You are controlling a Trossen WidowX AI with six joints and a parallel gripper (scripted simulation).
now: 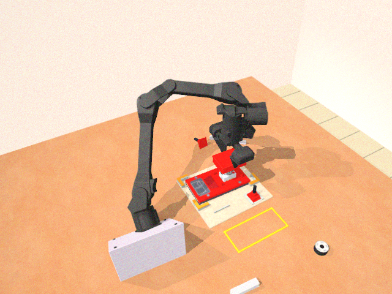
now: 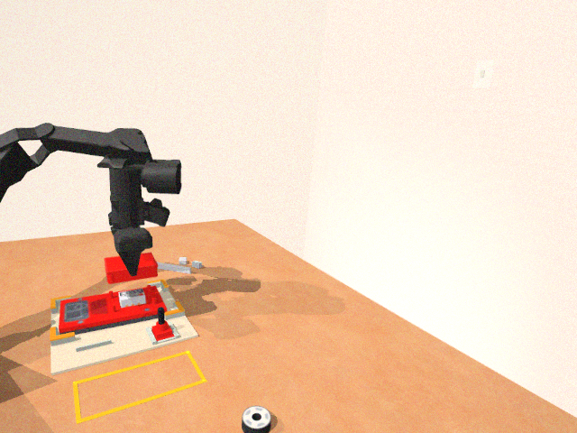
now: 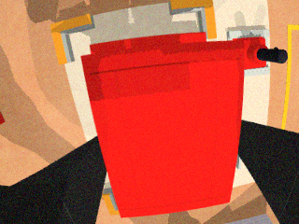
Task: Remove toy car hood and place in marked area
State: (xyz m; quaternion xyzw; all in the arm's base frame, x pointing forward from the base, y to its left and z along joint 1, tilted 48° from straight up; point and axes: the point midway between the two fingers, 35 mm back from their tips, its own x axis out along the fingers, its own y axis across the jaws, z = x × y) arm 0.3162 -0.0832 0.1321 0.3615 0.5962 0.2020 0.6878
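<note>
The pale baseplate lies 3 cm behind my gripper tip, 1 cm to the right of it and 9 cm below it. From my gripper tip the other things lie so: white wheel 4 cm ahead, 37 cm to the right, 9 cm below; then red hood 1 cm above; then white bar 14 cm ahead, 17 cm to the left, 9 cm below.
</note>
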